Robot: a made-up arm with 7 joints. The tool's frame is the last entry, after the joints.
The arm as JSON. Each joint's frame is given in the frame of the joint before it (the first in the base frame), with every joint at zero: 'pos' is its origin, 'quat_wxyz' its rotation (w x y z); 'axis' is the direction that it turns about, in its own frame. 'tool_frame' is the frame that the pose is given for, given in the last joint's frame.
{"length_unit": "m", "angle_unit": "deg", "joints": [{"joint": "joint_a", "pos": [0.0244, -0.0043, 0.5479], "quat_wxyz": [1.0, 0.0, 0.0, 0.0], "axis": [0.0, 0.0, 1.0]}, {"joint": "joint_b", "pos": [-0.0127, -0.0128, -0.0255], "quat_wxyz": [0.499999, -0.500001, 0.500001, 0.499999], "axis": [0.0, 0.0, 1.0]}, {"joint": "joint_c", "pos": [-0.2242, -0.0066, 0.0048], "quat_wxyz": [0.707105, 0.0, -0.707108, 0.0], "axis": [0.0, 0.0, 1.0]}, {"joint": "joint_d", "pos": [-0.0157, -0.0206, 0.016], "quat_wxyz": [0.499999, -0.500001, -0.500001, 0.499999], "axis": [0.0, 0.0, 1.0]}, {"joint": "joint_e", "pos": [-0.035, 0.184, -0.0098], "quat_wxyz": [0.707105, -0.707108, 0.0, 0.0], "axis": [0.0, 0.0, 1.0]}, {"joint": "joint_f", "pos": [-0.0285, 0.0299, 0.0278], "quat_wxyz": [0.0, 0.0, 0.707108, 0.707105], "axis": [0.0, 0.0, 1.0]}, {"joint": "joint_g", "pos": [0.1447, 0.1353, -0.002], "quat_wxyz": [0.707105, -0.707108, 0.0, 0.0], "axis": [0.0, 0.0, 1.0]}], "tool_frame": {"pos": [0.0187, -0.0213, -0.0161], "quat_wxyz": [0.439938, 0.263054, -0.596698, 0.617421]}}
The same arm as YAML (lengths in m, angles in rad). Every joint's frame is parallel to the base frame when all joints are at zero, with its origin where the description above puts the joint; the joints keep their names.
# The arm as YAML. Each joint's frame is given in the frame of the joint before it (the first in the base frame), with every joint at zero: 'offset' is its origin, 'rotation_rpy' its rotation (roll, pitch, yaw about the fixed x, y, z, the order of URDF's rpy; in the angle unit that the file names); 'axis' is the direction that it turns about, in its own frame. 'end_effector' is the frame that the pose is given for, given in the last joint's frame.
length_unit: m
angle_unit: rad
chain:
  - id: joint_a
    offset: [0.0244, -0.0043, 0.5479]
    rotation_rpy: [0.0, 0.0, 0.0]
    axis: "+z"
  - id: joint_b
    offset: [-0.0127, -0.0128, -0.0255]
    rotation_rpy: [0.0, 0.0, 0.0]
    axis: "+y"
  - id: joint_c
    offset: [0.0066, 0.0048, 0.2242]
    rotation_rpy: [0.0, 0.0, 0.0]
    axis: "+z"
  - id: joint_d
    offset: [0.0206, -0.0157, 0.016]
    rotation_rpy: [0.0, 0.0, 0.0]
    axis: "-y"
  - id: joint_e
    offset: [0.035, 0.0098, -0.184]
    rotation_rpy: [0.0, 0.0, 0.0]
    axis: "-z"
  - id: joint_f
    offset: [0.0285, 0.0299, -0.0278]
    rotation_rpy: [0.0, 0.0, 0.0]
    axis: "+y"
  - id: joint_g
    offset: [0.1447, -0.002, -0.1353]
    rotation_rpy: [0.0, 0.0, 0.0]
    axis: "-z"
end_effector:
  offset: [0.0187, 0.0213, 0.0161]
  rotation_rpy: [1.8584, 1.0157, -2.6914]

